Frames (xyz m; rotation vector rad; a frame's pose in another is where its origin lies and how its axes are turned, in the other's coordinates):
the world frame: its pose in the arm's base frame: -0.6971 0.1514 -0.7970 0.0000 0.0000 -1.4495
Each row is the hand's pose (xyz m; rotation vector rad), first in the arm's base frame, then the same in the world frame.
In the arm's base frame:
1: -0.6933 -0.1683 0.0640 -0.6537 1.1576 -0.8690
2: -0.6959 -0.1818 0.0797 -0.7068 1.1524 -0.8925
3: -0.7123 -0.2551 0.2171 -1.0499 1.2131 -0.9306
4: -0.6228 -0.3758 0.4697 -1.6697 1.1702 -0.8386
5: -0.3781 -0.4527 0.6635 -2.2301 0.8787 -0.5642
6: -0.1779 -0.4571 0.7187 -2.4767 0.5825 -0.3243
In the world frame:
1: 0.3178 -0.0349 0.8610 -1.2181 0.4199 0.3723
2: 0.3309 -0.0391 0.8767 -1.2490 0.3807 0.3421
3: 0.4017 -0.0643 1.0141 -1.5190 0.2027 0.2153
4: 0.5323 0.0100 1.2667 -1.9301 -0.2199 0.1065
5: 0.6383 0.2436 1.4605 -2.1891 -0.7976 0.1499
6: 0.6669 0.4418 1.5157 -2.2304 -1.2005 0.2604

